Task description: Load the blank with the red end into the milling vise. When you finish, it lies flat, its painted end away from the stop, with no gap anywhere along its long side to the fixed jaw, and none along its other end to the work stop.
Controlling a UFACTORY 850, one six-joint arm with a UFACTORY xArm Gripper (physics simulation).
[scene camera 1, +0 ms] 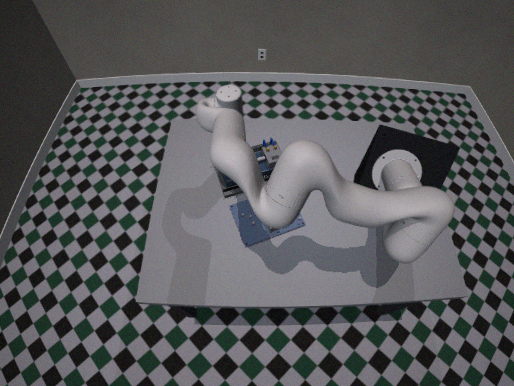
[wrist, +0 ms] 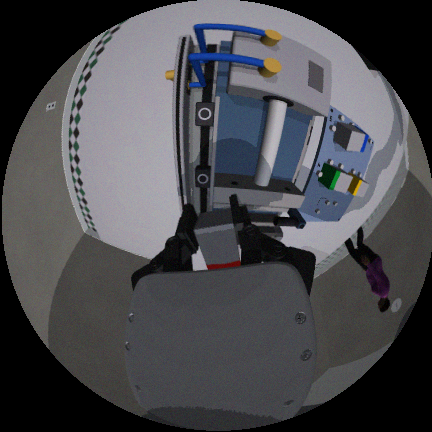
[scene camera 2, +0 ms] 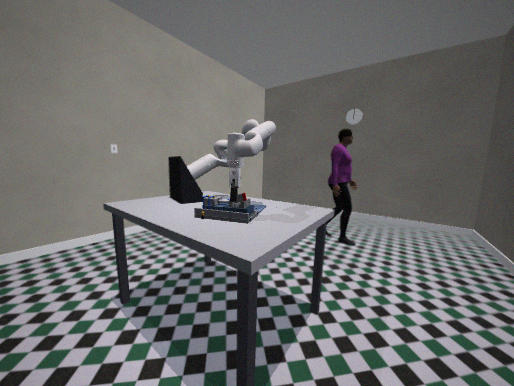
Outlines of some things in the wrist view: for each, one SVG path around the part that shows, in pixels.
My gripper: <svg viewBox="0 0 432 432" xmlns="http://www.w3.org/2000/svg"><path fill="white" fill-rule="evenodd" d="M236 194L230 194L229 203L236 243L241 248L240 265L192 270L191 255L198 250L198 243L193 232L198 216L193 205L186 203L183 206L181 217L178 219L174 236L166 239L164 248L149 261L149 264L145 264L131 274L133 292L127 310L124 331L125 366L133 394L139 405L147 410L150 420L198 430L253 428L293 417L309 392L316 361L315 325L309 300L315 267L315 255L304 249L285 246L282 242L260 232L258 226L251 223L246 205L238 205Z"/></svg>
A grey blank with red end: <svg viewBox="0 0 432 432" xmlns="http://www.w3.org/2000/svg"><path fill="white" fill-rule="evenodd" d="M230 207L199 213L193 227L193 232L207 269L240 265Z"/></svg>
